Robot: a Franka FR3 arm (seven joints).
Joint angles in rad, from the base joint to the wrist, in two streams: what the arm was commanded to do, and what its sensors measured. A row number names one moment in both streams.
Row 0, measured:
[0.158 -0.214 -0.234 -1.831 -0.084 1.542 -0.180]
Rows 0 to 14, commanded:
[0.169 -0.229 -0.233 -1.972 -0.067 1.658 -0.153]
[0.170 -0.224 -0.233 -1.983 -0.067 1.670 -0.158]
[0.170 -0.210 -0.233 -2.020 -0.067 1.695 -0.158]
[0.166 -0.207 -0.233 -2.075 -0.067 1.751 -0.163]
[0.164 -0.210 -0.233 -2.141 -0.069 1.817 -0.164]
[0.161 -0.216 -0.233 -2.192 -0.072 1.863 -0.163]
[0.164 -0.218 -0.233 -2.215 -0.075 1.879 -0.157]
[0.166 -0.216 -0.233 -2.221 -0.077 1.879 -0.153]
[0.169 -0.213 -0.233 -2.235 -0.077 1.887 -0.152]
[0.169 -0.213 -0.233 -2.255 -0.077 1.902 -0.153]
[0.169 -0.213 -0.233 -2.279 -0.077 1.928 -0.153]
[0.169 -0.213 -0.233 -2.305 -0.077 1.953 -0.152]
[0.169 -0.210 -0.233 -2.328 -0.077 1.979 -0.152]
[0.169 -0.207 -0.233 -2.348 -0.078 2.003 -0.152]
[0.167 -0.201 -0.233 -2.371 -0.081 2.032 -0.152]
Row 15, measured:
[0.163 -0.185 -0.233 -2.281 -0.079 1.942 -0.171]
